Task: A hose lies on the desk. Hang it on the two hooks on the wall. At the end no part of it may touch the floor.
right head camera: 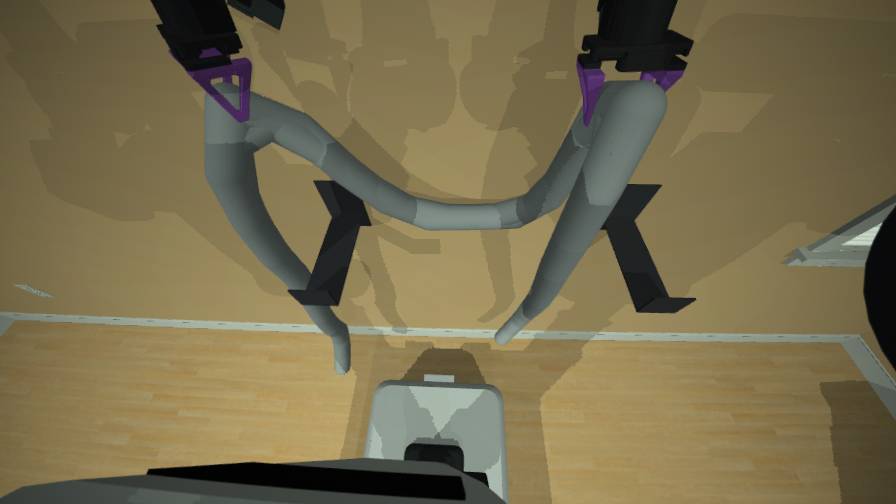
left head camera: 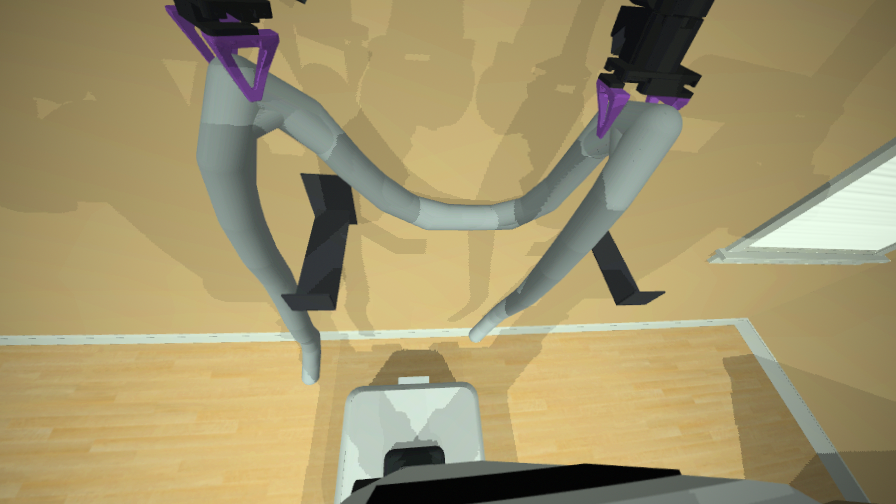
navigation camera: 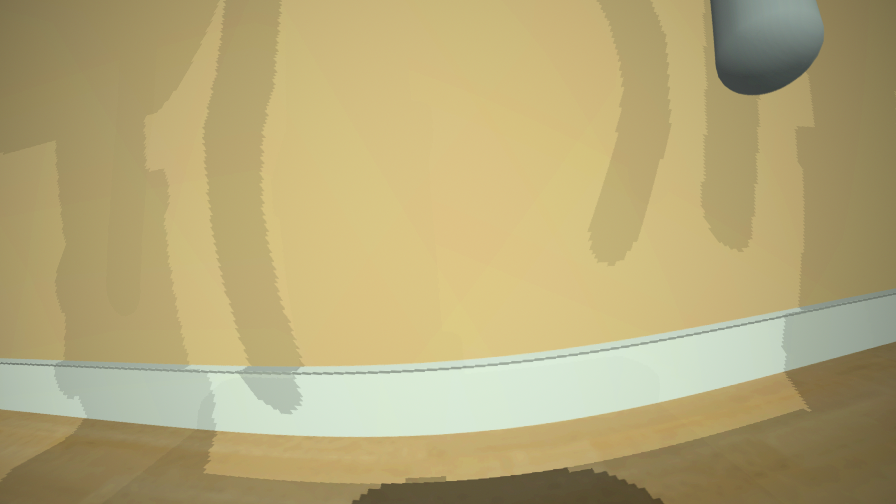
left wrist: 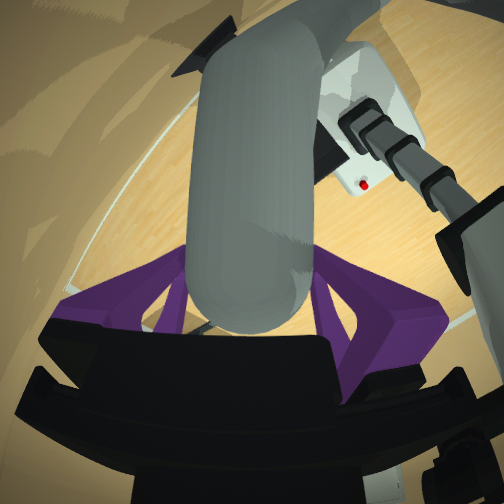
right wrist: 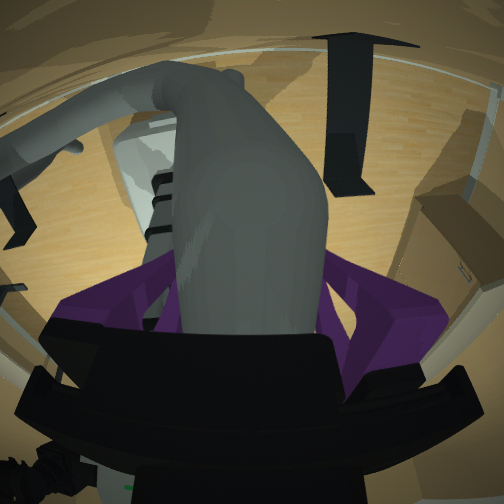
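The grey hose (left head camera: 457, 213) hangs in the air in front of the tan wall, held at two places. My left gripper (left head camera: 241, 68) is shut on the hose at the upper left; it also shows in the left wrist view (left wrist: 250, 280). My right gripper (left head camera: 635, 106) is shut on the hose at the upper right, and it shows in the right wrist view (right wrist: 250, 300) too. The middle of the hose sags between the grippers, and both ends dangle down. Two black hooks stick out of the wall: the left hook (left head camera: 322, 244) and the right hook (left head camera: 620, 269). The hose hangs in front of both hooks.
A pale skirting board (navigation camera: 438, 394) runs along the foot of the wall above the wooden floor. A window (left head camera: 827, 219) is on the wall at the right. My own base (left head camera: 410, 432) is just below the hose ends. A box-like piece of furniture (right wrist: 465, 250) stands at the right.
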